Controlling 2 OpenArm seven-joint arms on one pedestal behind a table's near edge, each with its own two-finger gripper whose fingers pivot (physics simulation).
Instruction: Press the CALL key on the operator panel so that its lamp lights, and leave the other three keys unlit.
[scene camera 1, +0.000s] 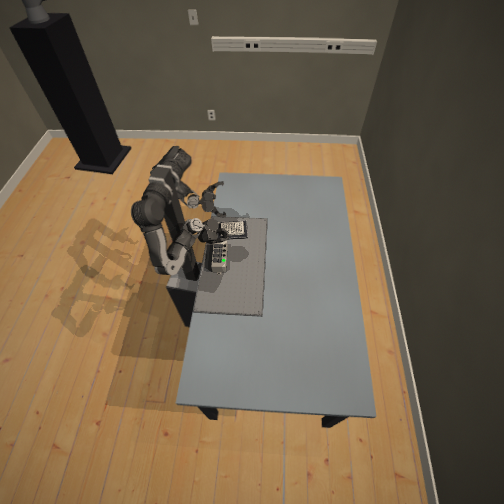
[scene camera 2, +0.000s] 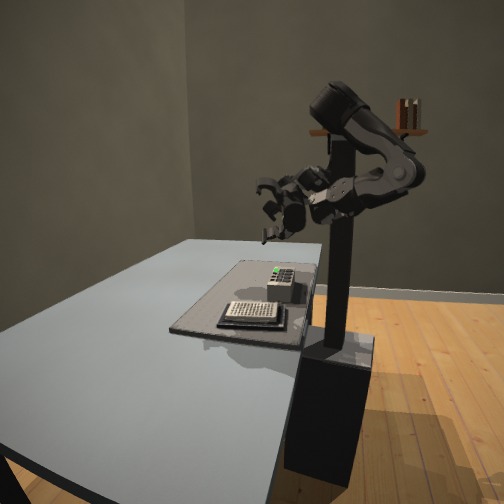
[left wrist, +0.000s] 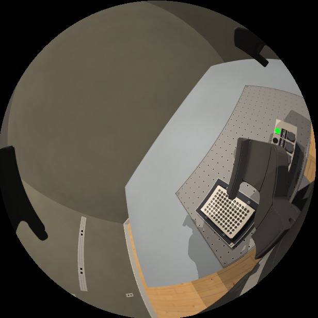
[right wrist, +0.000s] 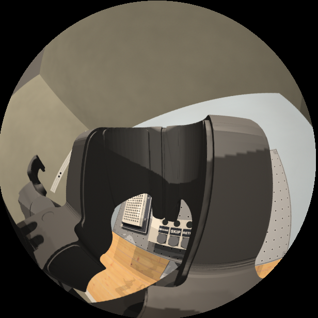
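The beige operator panel (scene camera 1: 219, 268) (scene camera 2: 281, 291) stands on the grey perforated board. The CALL lamp (scene camera 1: 223, 260) (scene camera 2: 276, 270) (left wrist: 278, 131) glows green. The CALL key (left wrist: 291, 136) shows beside its label in the left wrist view. In the right wrist view, the RESUME key (right wrist: 162, 238), SKIP key (right wrist: 173, 241) and RETRY key (right wrist: 185, 243) have dark lamps; a finger hides the CALL end. My right gripper (scene camera 1: 223, 234) (right wrist: 166, 215) is shut and empty, raised above the RESUME end, clear of the keys. My left gripper (scene camera 1: 223, 199) (left wrist: 139, 215) is open and empty, raised near the plate.
A white well plate (scene camera 1: 233, 228) (scene camera 2: 251, 310) (left wrist: 227, 211) in a black holder lies beside the panel on the perforated board (scene camera 1: 240, 300) (scene camera 2: 200, 320). The blue-grey table (scene camera 1: 310, 310) (scene camera 2: 125, 360) extends beyond it. Both grippers are close together over the table's near edge.
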